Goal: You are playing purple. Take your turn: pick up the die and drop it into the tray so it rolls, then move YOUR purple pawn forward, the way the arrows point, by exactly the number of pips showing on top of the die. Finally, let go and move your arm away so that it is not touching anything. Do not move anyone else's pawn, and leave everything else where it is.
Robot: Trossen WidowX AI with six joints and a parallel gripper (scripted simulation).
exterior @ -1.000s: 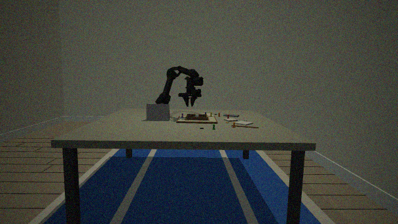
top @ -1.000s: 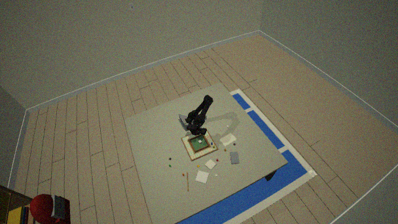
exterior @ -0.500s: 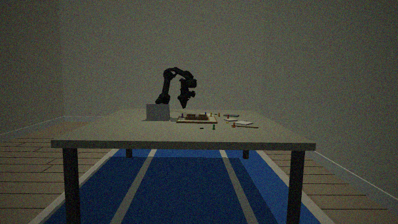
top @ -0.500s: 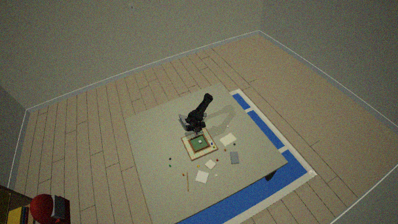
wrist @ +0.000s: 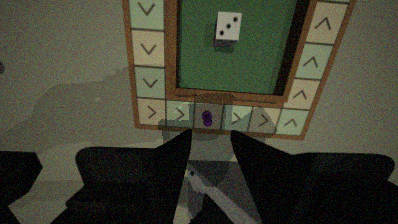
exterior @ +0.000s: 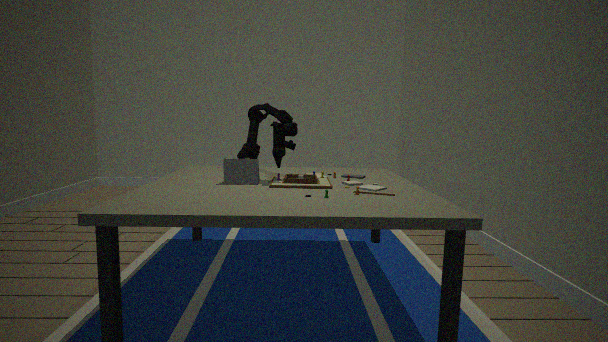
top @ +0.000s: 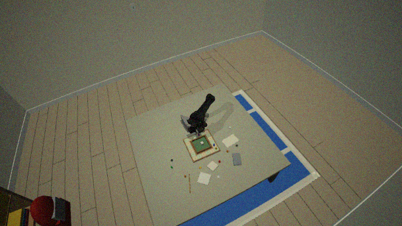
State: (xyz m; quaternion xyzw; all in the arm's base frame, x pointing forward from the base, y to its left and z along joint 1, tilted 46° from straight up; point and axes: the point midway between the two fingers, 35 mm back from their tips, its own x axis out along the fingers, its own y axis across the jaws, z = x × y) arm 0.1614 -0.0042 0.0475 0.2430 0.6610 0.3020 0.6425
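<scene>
Now: the purple pawn 5 cm below my gripper tip. The rest, counted from my gripper tip: grey die (11 cm ahead, 5 cm below, 1 cm to the right); blue pawn (18 cm ahead, 9 cm to the left, 5 cm below); green tray (11 cm ahead, 7 cm below, 2 cm to the right).
</scene>
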